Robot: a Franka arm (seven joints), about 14 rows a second.
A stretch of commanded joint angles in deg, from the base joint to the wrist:
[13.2, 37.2, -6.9, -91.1, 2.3, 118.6, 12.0]
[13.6, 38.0, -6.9, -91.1, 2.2, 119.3, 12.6]
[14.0, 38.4, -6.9, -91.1, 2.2, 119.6, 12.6]
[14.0, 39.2, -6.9, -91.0, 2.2, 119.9, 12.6]
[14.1, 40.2, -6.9, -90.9, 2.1, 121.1, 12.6]
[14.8, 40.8, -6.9, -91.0, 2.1, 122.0, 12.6]
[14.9, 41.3, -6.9, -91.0, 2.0, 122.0, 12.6]
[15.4, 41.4, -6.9, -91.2, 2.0, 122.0, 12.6]
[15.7, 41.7, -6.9, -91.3, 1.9, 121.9, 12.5]
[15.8, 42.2, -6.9, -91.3, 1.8, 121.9, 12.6]
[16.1, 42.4, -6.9, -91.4, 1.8, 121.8, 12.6]
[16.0, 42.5, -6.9, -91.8, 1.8, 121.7, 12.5]
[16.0, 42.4, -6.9, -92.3, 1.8, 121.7, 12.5]
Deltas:
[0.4, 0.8, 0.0, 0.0, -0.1, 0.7, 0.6]
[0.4, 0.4, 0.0, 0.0, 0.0, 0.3, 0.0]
[0.0, 0.8, 0.0, 0.1, 0.0, 0.3, 0.0]
[0.1, 1.0, 0.0, 0.1, -0.1, 1.2, 0.0]
[0.7, 0.6, 0.0, -0.1, 0.0, 0.9, 0.0]
[0.1, 0.5, 0.0, 0.0, -0.1, 0.0, 0.0]
[0.5, 0.1, 0.0, -0.2, 0.0, 0.0, 0.0]
[0.3, 0.3, 0.0, -0.1, -0.1, -0.1, -0.1]
[0.1, 0.5, 0.0, 0.0, -0.1, 0.0, 0.1]
[0.3, 0.2, 0.0, -0.1, 0.0, -0.1, 0.0]
[-0.1, 0.1, 0.0, -0.4, 0.0, -0.1, -0.1]
[0.0, -0.1, 0.0, -0.5, 0.0, 0.0, 0.0]

